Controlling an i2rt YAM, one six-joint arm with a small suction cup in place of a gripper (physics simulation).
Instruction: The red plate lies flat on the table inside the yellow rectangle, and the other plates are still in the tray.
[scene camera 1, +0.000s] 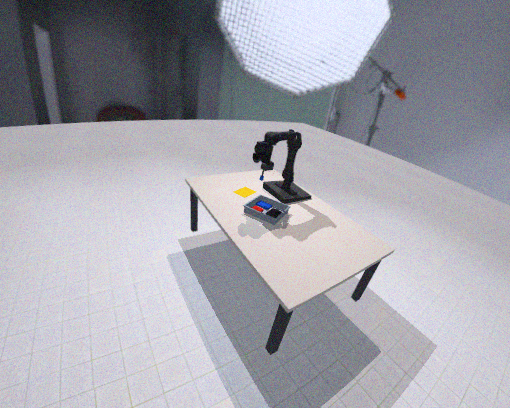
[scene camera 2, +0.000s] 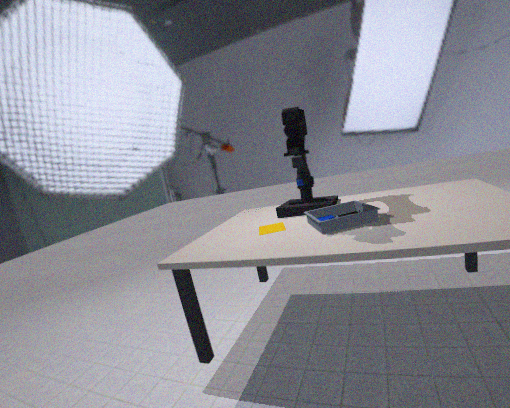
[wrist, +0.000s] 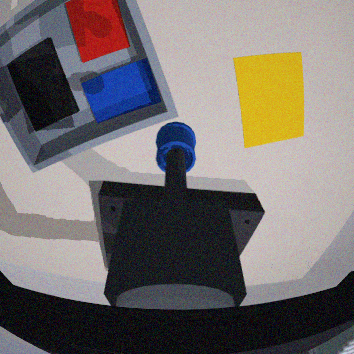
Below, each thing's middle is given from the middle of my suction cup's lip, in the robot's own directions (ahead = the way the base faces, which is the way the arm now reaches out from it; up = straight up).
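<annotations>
With the red plate (wrist: 95, 35) I find my suction cup 11 cm short of it, 10 cm to the right of it and 17 cm above it. The yellow rectangle (wrist: 270, 86) is 1 cm behind my suction cup, 17 cm to the right of it and 18 cm below it. As for the blue plate (wrist: 129, 87), it is 7 cm to the left of my suction cup and 17 cm below it. And the black plate (wrist: 40, 82) is 3 cm ahead of my suction cup, 19 cm to the left of it and 17 cm below it.
</annotations>
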